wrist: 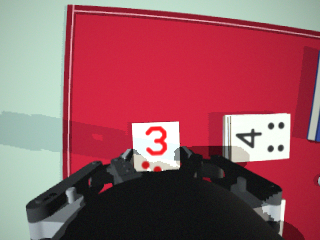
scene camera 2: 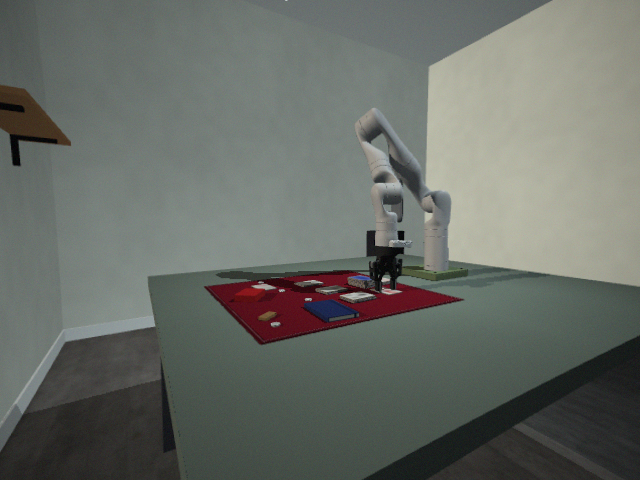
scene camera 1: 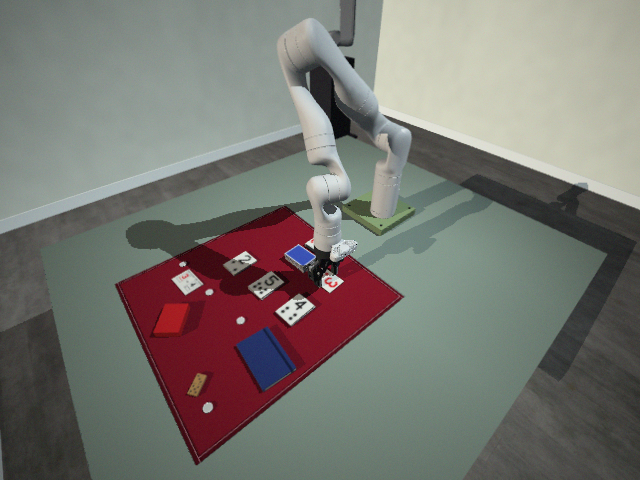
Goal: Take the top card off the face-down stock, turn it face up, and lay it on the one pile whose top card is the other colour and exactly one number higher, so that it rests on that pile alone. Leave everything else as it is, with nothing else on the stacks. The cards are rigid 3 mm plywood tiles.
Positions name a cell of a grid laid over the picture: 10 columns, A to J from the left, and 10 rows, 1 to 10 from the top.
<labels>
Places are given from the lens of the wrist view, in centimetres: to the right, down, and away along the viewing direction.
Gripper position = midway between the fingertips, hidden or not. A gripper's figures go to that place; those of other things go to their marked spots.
my gripper (wrist: E7): 0, 5, 16
red mat (wrist: D3): -4, -7, 15
</labels>
